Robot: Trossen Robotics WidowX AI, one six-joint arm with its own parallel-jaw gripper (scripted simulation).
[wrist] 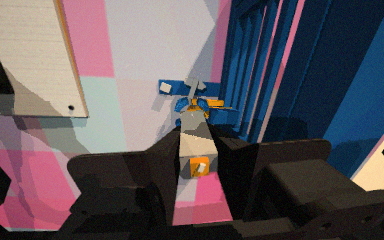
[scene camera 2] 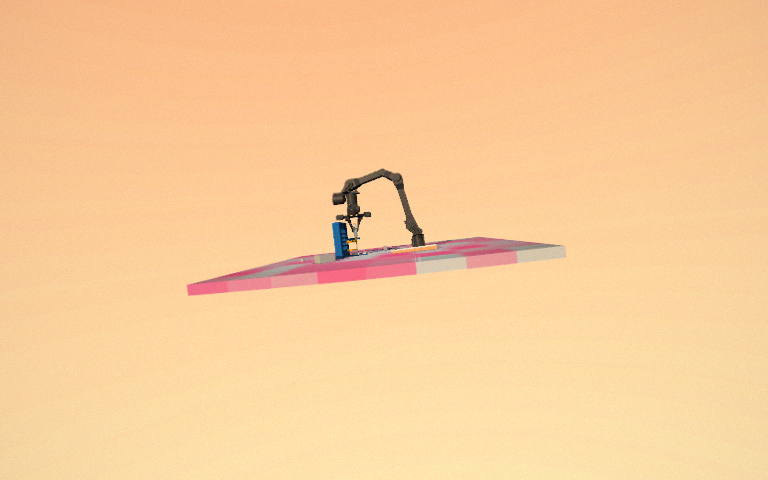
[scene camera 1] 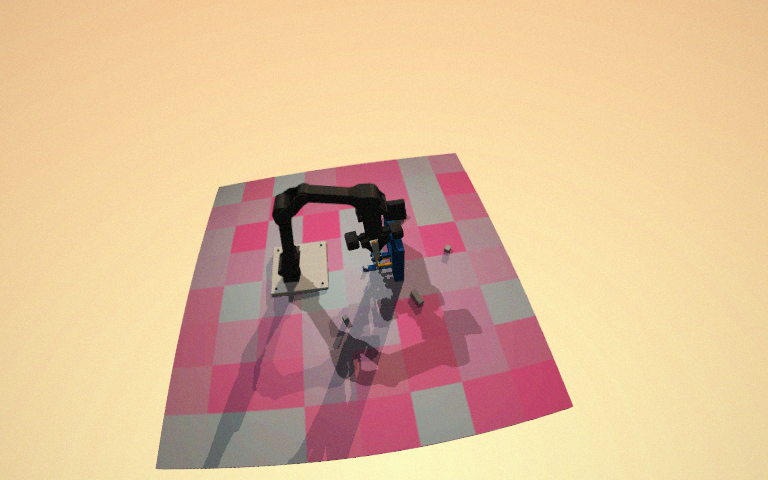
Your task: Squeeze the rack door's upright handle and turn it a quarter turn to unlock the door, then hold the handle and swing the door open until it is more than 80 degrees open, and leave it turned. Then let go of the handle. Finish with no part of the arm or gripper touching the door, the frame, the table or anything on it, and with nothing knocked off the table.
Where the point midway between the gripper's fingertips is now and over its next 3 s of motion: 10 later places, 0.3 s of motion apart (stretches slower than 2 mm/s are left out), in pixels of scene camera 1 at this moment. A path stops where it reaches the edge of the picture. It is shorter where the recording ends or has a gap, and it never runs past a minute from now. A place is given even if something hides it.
My gripper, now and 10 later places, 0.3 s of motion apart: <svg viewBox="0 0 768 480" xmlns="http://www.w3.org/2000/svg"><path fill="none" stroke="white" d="M375 250L373 250L369 250L365 248L360 246L357 244L354 242L351 238L349 235L348 232L347 228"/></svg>
